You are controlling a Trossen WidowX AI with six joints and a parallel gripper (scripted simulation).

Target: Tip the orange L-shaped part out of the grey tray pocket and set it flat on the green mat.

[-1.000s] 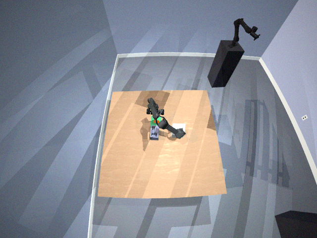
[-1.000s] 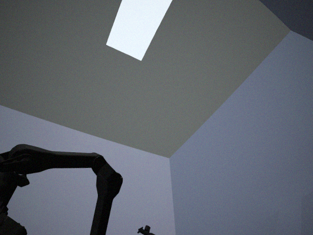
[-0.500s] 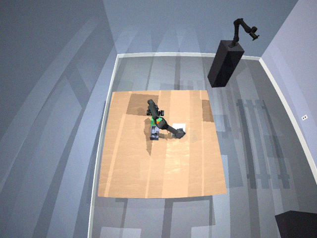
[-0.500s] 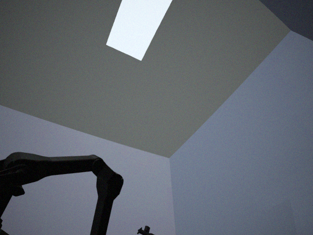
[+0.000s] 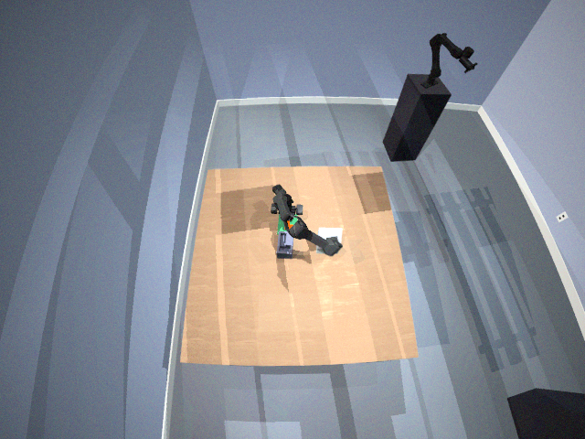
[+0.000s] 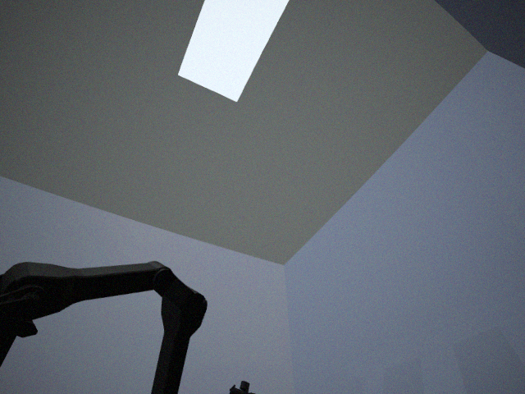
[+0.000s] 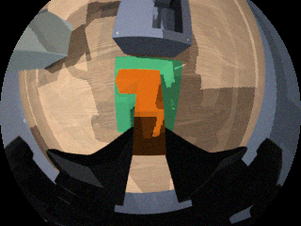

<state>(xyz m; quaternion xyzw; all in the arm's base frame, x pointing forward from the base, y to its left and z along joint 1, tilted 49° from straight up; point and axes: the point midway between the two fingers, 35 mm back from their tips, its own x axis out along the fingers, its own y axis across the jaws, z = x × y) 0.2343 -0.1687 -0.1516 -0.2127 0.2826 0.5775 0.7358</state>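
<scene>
Right now my gripper tip is 10 mm past the orange L-shaped part, 30 mm to the right of it and 30 mm above it. Also, from my gripper tip: green mat 20 mm to the left, 90 mm below.
</scene>
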